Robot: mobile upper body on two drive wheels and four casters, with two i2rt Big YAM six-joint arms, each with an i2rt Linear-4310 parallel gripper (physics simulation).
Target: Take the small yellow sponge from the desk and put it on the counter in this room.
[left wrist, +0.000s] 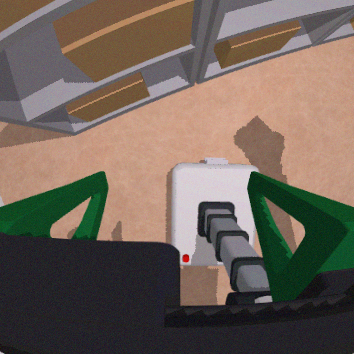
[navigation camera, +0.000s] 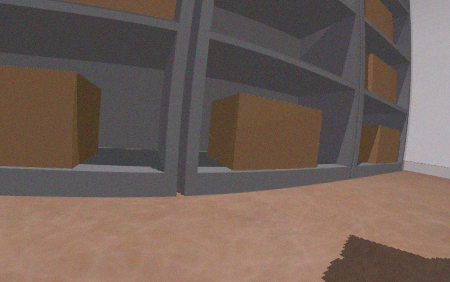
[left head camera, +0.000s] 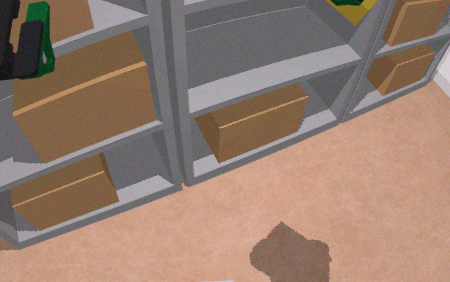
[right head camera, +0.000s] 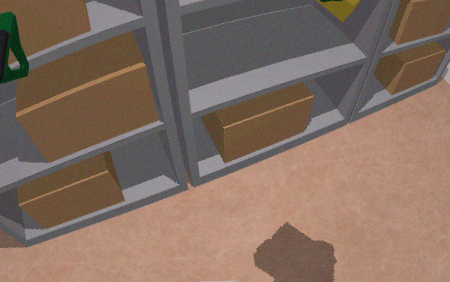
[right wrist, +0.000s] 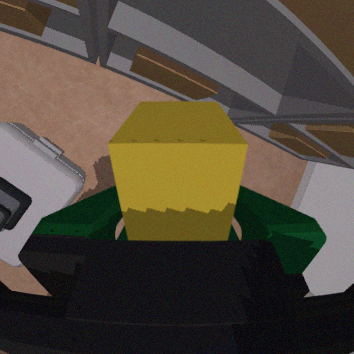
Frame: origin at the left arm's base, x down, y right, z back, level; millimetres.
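Seen in the pictures: left gripper, fingertip midpoint: (left wrist: 177, 178) (left head camera: 15, 70).
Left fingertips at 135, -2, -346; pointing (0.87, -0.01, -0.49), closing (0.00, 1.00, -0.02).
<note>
Offsets run from my left fingertips to a thing's middle, as dx, dy, dz. "spot": to the spot under its first point.
The small yellow sponge {+59, +446, -247} (left head camera: 356, 18) (right head camera: 344, 12) (right wrist: 177, 175) is held in my right gripper (right wrist: 177, 178). In the right wrist view it fills the space between the green fingers; in the left head view it shows at the top edge, in front of the shelves. My left gripper (left wrist: 177, 178) is open and empty, with its green fingers wide apart over the white base and floor. Part of the left gripper also shows at the upper left of both head views. The desk does not show, and I cannot make out the counter with certainty.
Grey shelf units (left head camera: 167, 75) (navigation camera: 197, 100) stand close ahead, holding brown boxes {spot: +1052, +458, -680} (left head camera: 260, 130) (navigation camera: 277, 132). A white wall (navigation camera: 430, 75) is at the far right. My white base (left wrist: 215, 182) is below. A pale surface (right wrist: 327, 225) shows at the right of the right wrist view.
</note>
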